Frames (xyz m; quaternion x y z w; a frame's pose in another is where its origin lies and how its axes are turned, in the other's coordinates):
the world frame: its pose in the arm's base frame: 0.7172 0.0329 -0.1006 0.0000 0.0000 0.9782 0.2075
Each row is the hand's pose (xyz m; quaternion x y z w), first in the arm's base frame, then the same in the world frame.
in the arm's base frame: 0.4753 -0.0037 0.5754 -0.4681 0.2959 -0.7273 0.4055
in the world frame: 0.2062 0.1317 0.6760 -0.1923 -0.5193 0.5476 0.6273
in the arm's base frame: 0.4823 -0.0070 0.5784 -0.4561 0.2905 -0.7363 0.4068
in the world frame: 0.1985 0.1318 0.6790 -0.1895 -0.5064 0.5507 0.6358
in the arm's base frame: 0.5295 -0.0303 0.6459 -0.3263 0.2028 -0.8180 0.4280
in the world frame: 0.1459 0.1340 0.7465 -0.1307 -0.3613 0.5885 0.7114
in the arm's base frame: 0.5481 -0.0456 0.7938 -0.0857 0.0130 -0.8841 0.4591
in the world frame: 0.1227 0.1404 0.8944 0.0051 -0.0865 0.6326 0.7696
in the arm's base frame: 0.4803 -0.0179 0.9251 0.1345 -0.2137 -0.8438 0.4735
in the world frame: 0.1959 0.1426 1.0257 0.1811 0.1759 0.6383 0.7272
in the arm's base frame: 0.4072 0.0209 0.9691 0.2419 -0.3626 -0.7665 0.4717
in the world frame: 0.2784 0.1368 1.0697 0.3045 0.3119 0.6205 0.6519
